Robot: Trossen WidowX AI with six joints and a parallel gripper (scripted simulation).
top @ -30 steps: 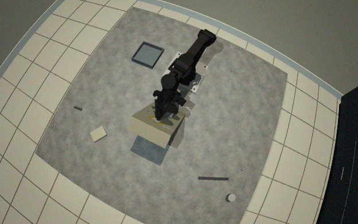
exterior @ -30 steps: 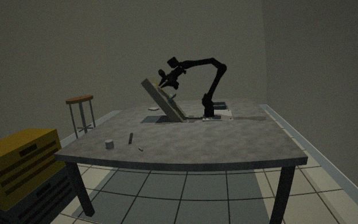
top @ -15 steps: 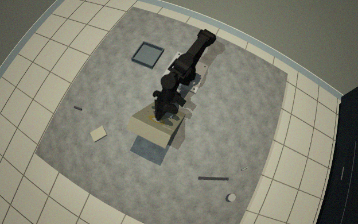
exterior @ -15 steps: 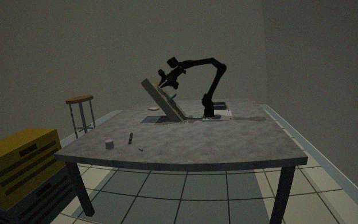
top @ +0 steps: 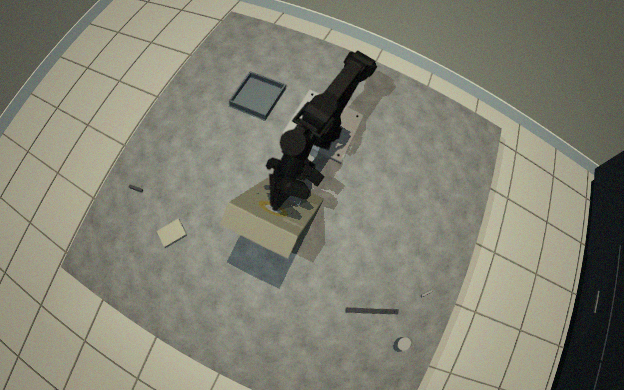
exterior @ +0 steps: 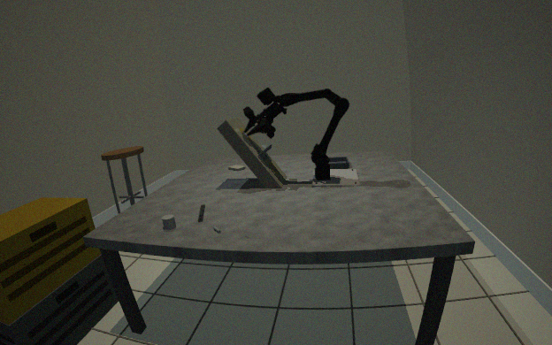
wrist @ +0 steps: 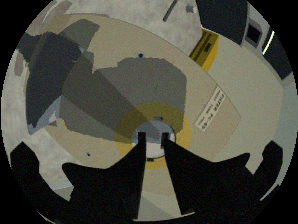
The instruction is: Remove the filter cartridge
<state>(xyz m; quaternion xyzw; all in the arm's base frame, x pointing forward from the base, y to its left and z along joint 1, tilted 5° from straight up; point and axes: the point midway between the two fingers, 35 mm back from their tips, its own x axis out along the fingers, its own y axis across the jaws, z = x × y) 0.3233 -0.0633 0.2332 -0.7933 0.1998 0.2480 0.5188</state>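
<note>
Right now my gripper tip is 10 mm short of the round filter cartridge and 10 mm above it. Round my gripper tip: flat blue-grey tray (450 mm behind, 220 mm to the right, 230 mm below); tan service panel (30 mm behind, 90 mm below); beige tile (120 mm ahead, 320 mm to the right, 230 mm below).
</note>
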